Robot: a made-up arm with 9 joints. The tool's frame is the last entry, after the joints. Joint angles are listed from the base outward.
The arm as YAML. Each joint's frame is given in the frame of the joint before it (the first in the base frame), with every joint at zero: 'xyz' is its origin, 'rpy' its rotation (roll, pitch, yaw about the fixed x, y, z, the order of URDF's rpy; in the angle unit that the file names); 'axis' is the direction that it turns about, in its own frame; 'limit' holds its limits. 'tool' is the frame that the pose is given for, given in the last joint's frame.
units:
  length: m
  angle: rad
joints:
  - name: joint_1
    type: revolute
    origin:
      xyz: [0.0, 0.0, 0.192]
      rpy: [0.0, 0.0, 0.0]
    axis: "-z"
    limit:
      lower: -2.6
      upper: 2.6
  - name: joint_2
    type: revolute
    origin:
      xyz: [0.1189, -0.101, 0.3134]
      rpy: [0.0, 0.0, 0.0]
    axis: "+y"
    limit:
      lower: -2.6
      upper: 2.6
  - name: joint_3
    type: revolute
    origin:
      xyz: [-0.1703, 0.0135, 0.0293]
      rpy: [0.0, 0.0, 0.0]
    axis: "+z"
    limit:
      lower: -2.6
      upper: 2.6
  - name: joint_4
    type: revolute
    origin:
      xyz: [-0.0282, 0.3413, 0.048]
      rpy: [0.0, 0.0, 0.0]
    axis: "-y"
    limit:
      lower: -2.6
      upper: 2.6
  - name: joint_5
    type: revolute
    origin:
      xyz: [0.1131, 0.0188, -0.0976]
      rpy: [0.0, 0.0, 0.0]
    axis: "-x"
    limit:
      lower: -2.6
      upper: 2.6
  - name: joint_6
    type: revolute
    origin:
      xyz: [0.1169, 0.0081, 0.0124]
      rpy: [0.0, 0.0, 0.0]
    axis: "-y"
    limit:
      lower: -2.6
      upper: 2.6
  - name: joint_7
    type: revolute
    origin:
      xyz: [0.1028, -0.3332, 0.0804]
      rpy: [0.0, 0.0, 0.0]
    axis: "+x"
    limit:
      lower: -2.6
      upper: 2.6
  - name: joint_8
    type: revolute
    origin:
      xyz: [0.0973, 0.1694, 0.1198]
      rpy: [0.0, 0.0, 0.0]
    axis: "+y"
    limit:
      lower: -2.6
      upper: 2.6
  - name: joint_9
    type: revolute
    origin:
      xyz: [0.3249, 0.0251, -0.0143]
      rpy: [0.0, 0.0, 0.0]
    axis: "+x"
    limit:
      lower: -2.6
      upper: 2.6
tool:
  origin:
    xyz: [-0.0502, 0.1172, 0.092]
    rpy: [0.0, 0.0, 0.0]
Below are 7 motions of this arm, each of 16 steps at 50 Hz.
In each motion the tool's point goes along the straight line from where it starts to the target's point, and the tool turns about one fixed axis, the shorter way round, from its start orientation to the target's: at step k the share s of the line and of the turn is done. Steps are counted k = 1, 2, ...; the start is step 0. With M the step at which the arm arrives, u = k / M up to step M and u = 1 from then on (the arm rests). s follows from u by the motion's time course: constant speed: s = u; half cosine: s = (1 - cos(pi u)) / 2; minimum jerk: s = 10 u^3 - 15 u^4 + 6 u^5.
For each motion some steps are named. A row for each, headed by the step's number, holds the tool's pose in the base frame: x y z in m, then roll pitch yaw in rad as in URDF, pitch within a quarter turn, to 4 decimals.
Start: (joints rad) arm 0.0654 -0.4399 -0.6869 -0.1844 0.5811 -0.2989 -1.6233 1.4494 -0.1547
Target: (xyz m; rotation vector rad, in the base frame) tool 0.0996 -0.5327 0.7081 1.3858 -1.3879 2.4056
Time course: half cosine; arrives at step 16
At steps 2, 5, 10, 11, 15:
2: 0.1166 -0.5075 0.4405 -1.8857 -0.3531 -2.2405
5: 0.1133 -0.5123 0.4917 -1.7944 -0.4477 -2.2775
10: 0.1051 -0.5246 0.6222 -1.5165 -0.6686 -2.4299
11: 0.1035 -0.5269 0.6463 -1.4555 -0.7047 -2.4692
15: 0.0998 -0.5324 0.7054 -1.2890 -0.7845 -2.5839

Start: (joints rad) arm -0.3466 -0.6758 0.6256 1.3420 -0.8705 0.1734 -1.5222 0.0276 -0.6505
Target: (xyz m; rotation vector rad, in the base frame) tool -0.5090 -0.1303 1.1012 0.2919 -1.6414 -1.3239
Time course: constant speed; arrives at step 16
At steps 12, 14, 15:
12: -0.4960 -0.0109 1.0960 1.6412 -0.7066 -2.2414
14: -0.5025 -0.0706 1.0986 1.5665 -0.6294 -2.2162
15: -0.5058 -0.1005 1.0999 1.5316 -0.5904 -2.2068

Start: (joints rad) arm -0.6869 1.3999 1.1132 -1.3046 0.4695 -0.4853 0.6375 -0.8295 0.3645
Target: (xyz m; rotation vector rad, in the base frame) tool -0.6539 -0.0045 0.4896 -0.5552 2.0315 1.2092
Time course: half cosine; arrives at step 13
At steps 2, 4, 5, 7, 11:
2: -0.6622 0.0956 0.5332 2.2214 0.7162 -3.0274
4: -0.6608 0.0787 0.5259 2.1991 0.7384 -3.0415
5: -0.6599 0.0674 0.5210 2.1836 0.7531 -3.0514
7: -0.6578 0.0422 0.5100 2.1476 0.7856 -3.0753
11: -0.6544 0.0016 0.4923 2.0847 0.8364 -3.1191

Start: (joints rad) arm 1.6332 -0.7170 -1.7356 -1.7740 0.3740 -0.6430 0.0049 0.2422 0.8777
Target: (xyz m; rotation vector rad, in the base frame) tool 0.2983 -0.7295 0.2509 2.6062 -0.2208 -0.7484
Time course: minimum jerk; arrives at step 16
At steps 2, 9, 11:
2: 0.1410 -0.6401 0.0625 3.1183 0.4677 -0.2947
9: 0.2369 -0.6946 0.1774 2.8194 0.4818 -0.2968
11: 0.2695 -0.7131 0.2164 2.7172 0.4864 -0.2985

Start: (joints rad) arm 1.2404 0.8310 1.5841 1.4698 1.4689 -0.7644 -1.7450 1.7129 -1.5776
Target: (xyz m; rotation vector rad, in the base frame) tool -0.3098 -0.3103 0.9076 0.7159 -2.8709 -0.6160
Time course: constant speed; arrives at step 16
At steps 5, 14, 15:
5: -0.4024 -0.2545 0.9159 2.9968 -0.1216 -2.7451
14: -0.3266 -0.3002 0.9091 2.7651 -0.0378 -2.6643
15: -0.3182 -0.3052 0.9084 2.7398 -0.0275 -2.6566

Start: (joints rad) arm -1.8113 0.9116 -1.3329 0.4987 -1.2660 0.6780 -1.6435 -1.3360 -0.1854
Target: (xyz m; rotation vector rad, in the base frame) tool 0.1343 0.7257 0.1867 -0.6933 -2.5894 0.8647
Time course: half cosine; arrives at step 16
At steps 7, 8, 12, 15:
7: 0.2464 0.6934 0.3039 -2.4874 -0.3500 2.3257
8: 0.2281 0.6987 0.2848 -2.4852 -0.3164 2.3654
12: 0.1618 0.7178 0.2154 -2.4662 -0.1958 2.5072
15: 0.1361 0.7252 0.1886 -2.4544 -0.1501 2.5618

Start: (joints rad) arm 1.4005 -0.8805 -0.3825 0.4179 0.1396 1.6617 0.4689 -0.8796 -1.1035
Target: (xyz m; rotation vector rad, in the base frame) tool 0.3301 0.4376 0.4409 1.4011 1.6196 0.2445
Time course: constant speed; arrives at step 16
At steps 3, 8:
3: 0.2589 0.4245 0.3334 2.2810 0.5982 1.5855
8: 0.2863 0.4295 0.3748 2.2634 0.5755 1.5323

